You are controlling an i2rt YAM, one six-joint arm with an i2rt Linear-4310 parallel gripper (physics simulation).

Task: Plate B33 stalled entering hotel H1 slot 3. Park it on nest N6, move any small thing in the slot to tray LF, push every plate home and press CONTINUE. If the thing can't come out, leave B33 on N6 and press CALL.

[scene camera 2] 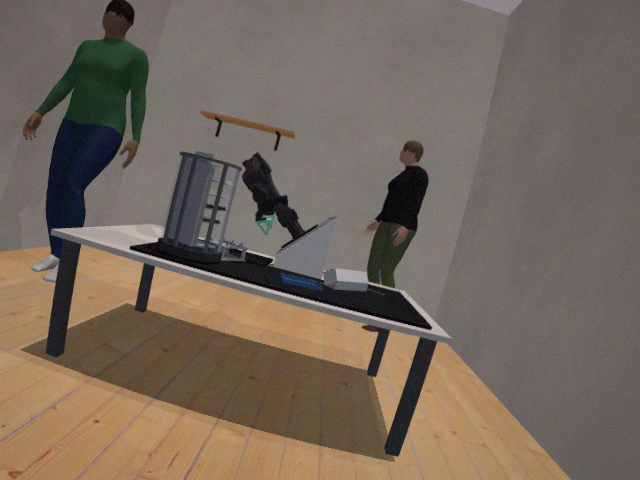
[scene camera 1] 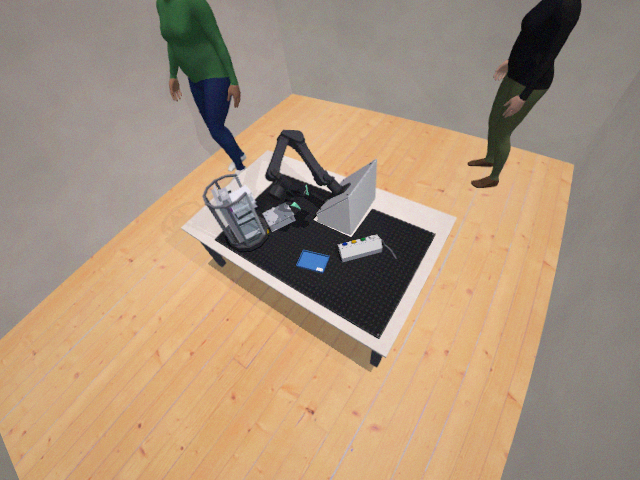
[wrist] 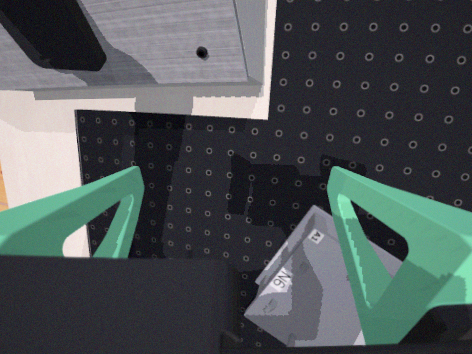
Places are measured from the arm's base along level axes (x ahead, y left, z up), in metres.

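Pixels of known places: gripper, fingertip midpoint: (scene camera 2: 268,231) (scene camera 1: 304,202) (wrist: 235,177); arm's base, link origin: (scene camera 2: 300,237) (scene camera 1: 339,192).
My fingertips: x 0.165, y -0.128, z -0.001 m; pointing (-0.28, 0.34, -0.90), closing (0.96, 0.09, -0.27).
Note:
For each thing: its top centre in the pictures, then the offset to it from my fingertips. Level surfaces: height alone.
- grey nest N6, top centre: (wrist: 353,339) (scene camera 2: 227,240) (scene camera 1: 277,211) 0.099 m ahead, 0.146 m right, 0.073 m down
- round caged hotel tower, top centre: (scene camera 2: 212,155) (scene camera 1: 223,186) 0.288 m ahead, 0.235 m right, 0.249 m up
- blue tray, top centre: (scene camera 2: 301,279) (scene camera 1: 312,260) 0.227 m ahead, 0.215 m left, 0.132 m down
- white button box, top centre: (scene camera 2: 348,269) (scene camera 1: 359,241) 0.030 m ahead, 0.388 m left, 0.065 m down
- black perforated mat, surface height: 0.149 m down
My gripper (scene camera 1: 300,197) (scene camera 2: 265,224) (wrist: 235,177) has green fingers spread wide. It is open, hangs above the mat and holds nothing. The grey nest N6 (scene camera 1: 279,217) (scene camera 2: 234,252) (wrist: 325,280) lies below it, partly behind the right finger in the wrist view; no plate shows on its visible part. The round caged hotel tower (scene camera 1: 235,211) (scene camera 2: 201,206) stands beside the nest with pale plates on its shelves; I cannot tell B33 or slot 3. A blue tray (scene camera 1: 312,261) (scene camera 2: 300,281) lies on the mat, its label unreadable. The white button box (scene camera 1: 360,249) (scene camera 2: 347,279) has coloured buttons.
The grey wedge stand (scene camera 1: 363,198) (scene camera 2: 310,253) (wrist: 165,30) carries the arm's base behind the button box. A black perforated mat (scene camera 1: 403,279) (scene camera 2: 387,304) covers much of the white table. A person in green (scene camera 1: 199,46) (scene camera 2: 105,82) and one in black (scene camera 1: 540,46) (scene camera 2: 403,188) stand beyond the table.

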